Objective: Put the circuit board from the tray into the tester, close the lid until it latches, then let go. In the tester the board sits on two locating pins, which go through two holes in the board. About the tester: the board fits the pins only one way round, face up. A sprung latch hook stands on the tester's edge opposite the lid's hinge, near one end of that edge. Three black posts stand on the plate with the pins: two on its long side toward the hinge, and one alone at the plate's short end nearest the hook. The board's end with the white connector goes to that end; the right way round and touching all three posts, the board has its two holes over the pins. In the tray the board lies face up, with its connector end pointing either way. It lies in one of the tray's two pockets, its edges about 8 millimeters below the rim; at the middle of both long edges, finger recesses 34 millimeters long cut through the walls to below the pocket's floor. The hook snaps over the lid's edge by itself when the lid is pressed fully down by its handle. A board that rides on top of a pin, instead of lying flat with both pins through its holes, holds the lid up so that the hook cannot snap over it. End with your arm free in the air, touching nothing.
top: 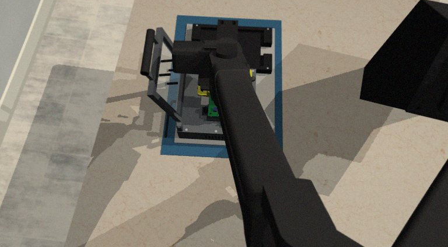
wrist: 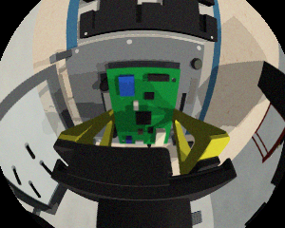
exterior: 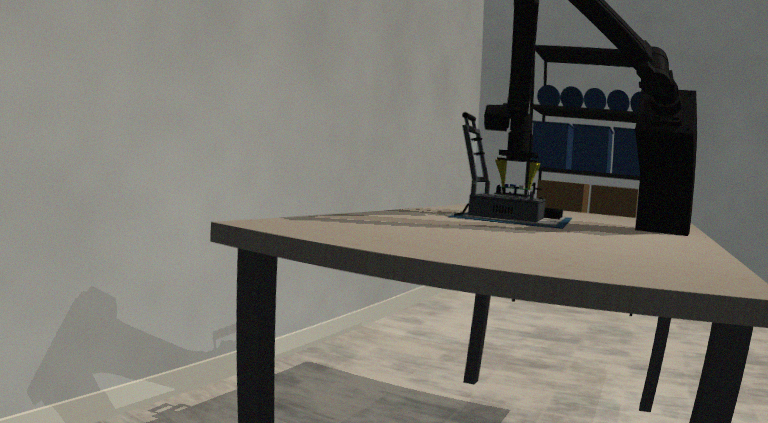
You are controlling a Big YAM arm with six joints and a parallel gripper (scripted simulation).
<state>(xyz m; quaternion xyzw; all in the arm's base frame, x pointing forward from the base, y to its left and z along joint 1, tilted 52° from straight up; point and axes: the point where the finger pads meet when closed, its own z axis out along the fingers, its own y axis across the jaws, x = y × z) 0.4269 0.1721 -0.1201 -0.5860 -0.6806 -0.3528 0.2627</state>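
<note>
Now: the green circuit board right at my hand. Round my hand: see-through lid: 120 mm ahead, 20 mm to the left, 90 mm above.
</note>
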